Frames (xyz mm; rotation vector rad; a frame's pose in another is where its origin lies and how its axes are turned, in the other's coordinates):
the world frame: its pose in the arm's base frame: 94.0 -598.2 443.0 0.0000 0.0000 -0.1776
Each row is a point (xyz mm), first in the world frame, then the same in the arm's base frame.
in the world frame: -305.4 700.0 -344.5
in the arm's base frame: -82.9 144.7 98.5
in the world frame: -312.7 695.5 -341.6
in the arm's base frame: -90.9 141.6 101.4
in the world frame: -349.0 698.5 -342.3
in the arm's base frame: -126.1 151.0 100.7
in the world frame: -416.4 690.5 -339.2
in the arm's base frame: -193.9 155.0 103.8
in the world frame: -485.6 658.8 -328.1
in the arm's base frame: -267.6 136.0 114.9
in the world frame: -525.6 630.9 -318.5
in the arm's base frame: -311.9 115.6 124.5
